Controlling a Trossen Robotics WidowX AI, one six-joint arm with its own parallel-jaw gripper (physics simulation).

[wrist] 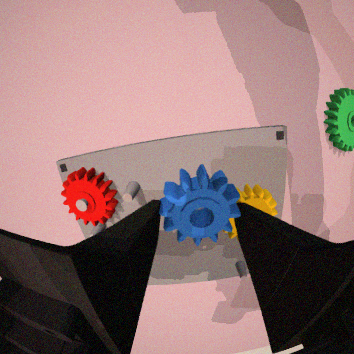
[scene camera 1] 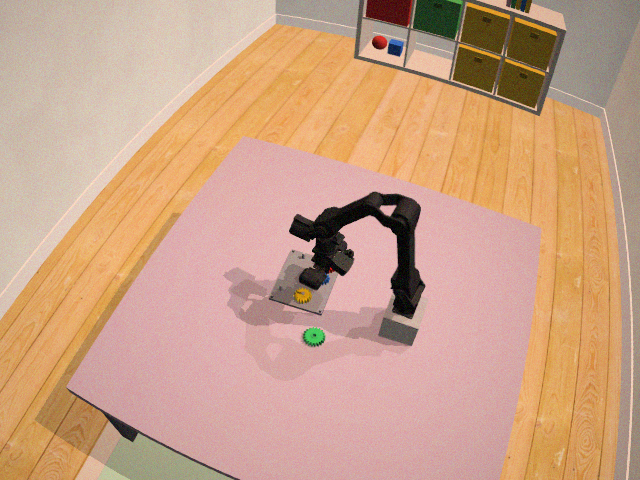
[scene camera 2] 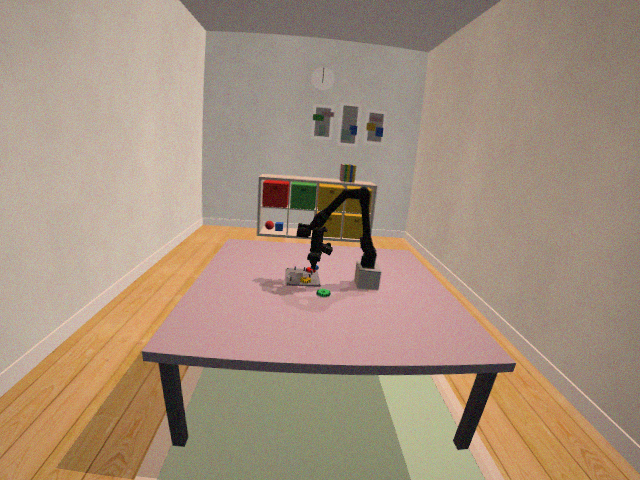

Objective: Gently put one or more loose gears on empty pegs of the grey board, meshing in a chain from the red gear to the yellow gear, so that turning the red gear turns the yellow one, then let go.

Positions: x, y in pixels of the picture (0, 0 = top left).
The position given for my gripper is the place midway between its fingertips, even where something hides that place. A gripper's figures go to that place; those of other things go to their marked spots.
Scene:
My gripper [wrist: 198, 208]: 10 cm from the lens. A blue gear [wrist: 217, 197]: 8 cm from the lens. A yellow gear [wrist: 260, 198] is 16 cm from the lens. A red gear [wrist: 79, 184]: 16 cm from the lens. A grey board [wrist: 254, 155]: 16 cm from the lens. The marked spots on the yellow gear and the blue gear are 8 cm apart.

